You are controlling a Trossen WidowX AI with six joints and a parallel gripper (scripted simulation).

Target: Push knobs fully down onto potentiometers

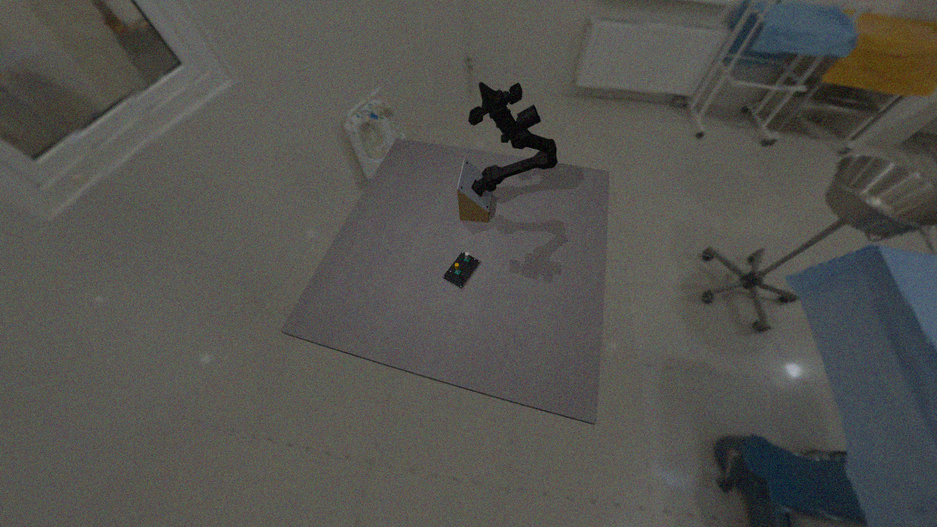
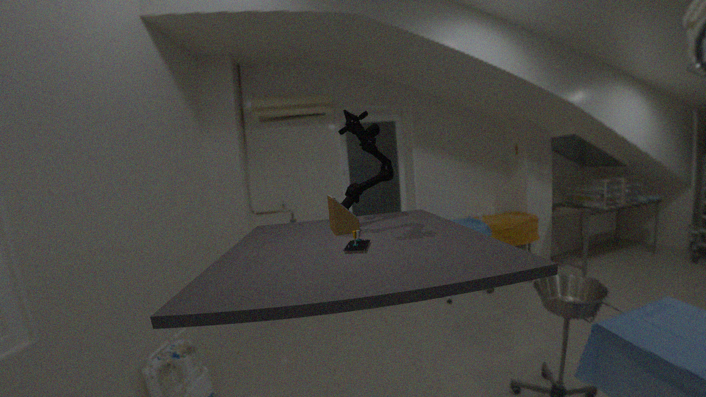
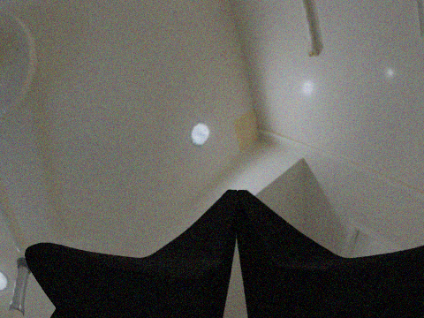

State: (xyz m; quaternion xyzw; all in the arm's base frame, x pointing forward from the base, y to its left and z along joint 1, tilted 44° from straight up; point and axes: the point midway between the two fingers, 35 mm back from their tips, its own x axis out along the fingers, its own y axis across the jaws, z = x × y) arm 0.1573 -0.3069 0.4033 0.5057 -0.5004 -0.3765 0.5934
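Now: gripper tip 650 mm above the potentiometer with grey knob and 230 mm short of it. Round my gripper tip: teal potentiometer with orange knob 640 mm below, 300 mm ahead, 20 mm to the right.
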